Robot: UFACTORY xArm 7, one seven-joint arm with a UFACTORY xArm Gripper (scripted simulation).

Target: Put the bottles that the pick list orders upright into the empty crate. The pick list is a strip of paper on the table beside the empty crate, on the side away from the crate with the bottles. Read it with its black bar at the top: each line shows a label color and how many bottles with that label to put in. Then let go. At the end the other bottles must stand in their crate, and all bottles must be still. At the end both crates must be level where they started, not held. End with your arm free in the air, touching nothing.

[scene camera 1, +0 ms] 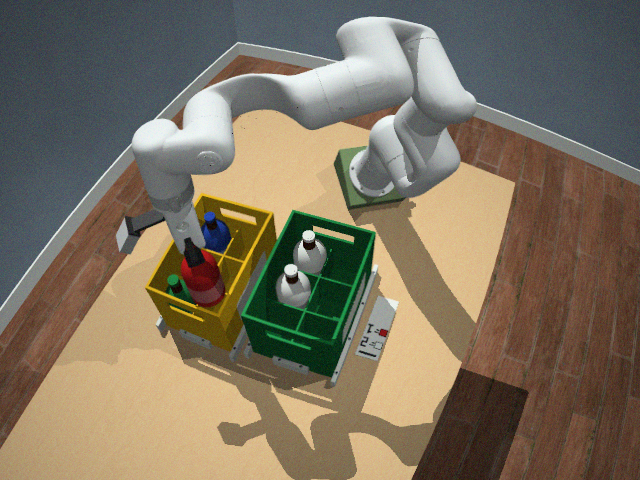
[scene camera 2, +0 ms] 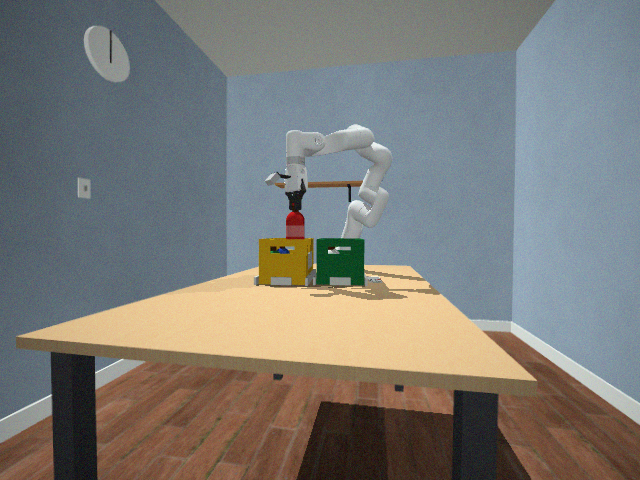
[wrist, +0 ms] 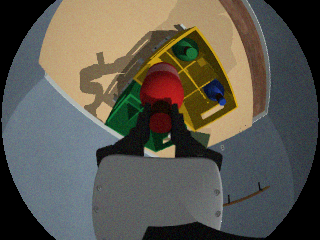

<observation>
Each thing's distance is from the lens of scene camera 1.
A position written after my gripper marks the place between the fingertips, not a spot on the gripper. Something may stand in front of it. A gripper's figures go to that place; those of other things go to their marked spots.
my gripper [scene camera 1: 194, 257]: 0.93 m
red bottle [scene camera 1: 205, 284]: 0.94 m
green crate [scene camera 1: 270, 325]: 0.96 m
</observation>
